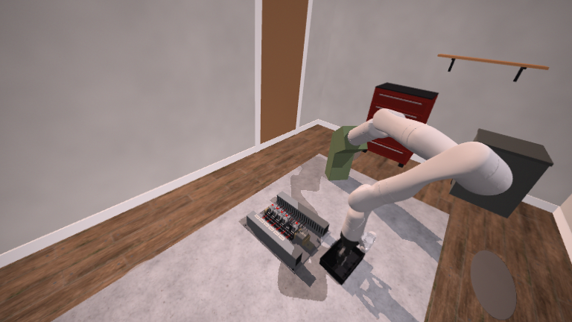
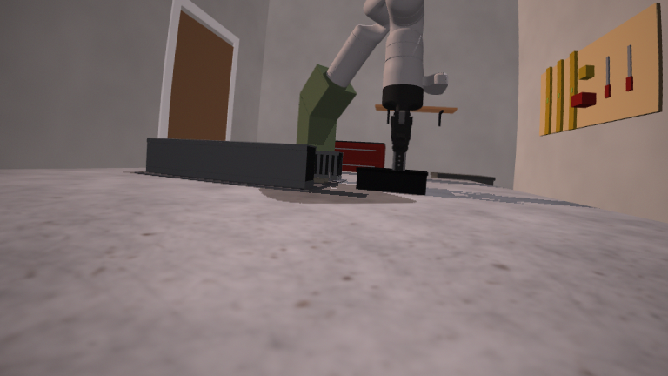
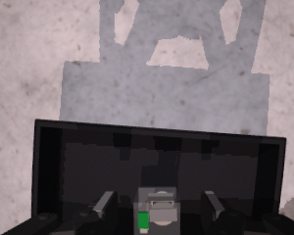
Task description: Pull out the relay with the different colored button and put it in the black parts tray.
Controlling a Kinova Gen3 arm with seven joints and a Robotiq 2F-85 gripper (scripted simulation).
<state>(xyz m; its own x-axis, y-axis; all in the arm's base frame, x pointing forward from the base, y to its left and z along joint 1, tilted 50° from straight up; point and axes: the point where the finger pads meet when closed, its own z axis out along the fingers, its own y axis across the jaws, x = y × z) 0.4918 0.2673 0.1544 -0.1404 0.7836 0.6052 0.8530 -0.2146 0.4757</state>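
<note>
The relay lies 20 mm below my hand. The rest, counted from my hand: black parts tray: 30 mm below, 10 mm to the right.
</note>
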